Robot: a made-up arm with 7 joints. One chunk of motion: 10 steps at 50 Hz.
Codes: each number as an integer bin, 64 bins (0 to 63) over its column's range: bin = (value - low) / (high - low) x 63, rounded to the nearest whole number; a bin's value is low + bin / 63 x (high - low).
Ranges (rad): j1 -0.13..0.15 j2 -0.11..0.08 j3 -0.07..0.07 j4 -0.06..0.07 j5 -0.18..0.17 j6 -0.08..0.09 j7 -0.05..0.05
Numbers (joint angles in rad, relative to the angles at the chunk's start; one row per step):
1: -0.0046 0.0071 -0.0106 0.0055 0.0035 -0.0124 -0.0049
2: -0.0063 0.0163 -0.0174 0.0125 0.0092 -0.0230 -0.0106
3: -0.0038 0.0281 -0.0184 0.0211 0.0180 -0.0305 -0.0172
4: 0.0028 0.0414 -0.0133 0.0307 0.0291 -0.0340 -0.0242
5: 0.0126 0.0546 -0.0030 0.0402 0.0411 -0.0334 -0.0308
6: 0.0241 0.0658 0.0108 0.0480 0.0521 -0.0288 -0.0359
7: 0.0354 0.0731 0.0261 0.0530 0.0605 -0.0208 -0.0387
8: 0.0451 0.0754 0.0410 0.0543 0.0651 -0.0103 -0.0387
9: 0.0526 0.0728 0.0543 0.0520 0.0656 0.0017 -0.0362
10: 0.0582 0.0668 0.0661 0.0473 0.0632 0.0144 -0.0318
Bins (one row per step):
1: 28 39 27 32 33 25 28
2: 28 42 24 35 34 21 25
3: 28 46 23 39 36 18 21
4: 30 50 26 44 38 17 16
5: 32 55 30 49 40 17 12
6: 35 58 36 52 42 19 9
7: 37 61 43 55 43 22 7
8: 39 61 50 55 44 26 7
9: 41 61 56 54 44 30 9
10: 42 59 61 52 44 35 11

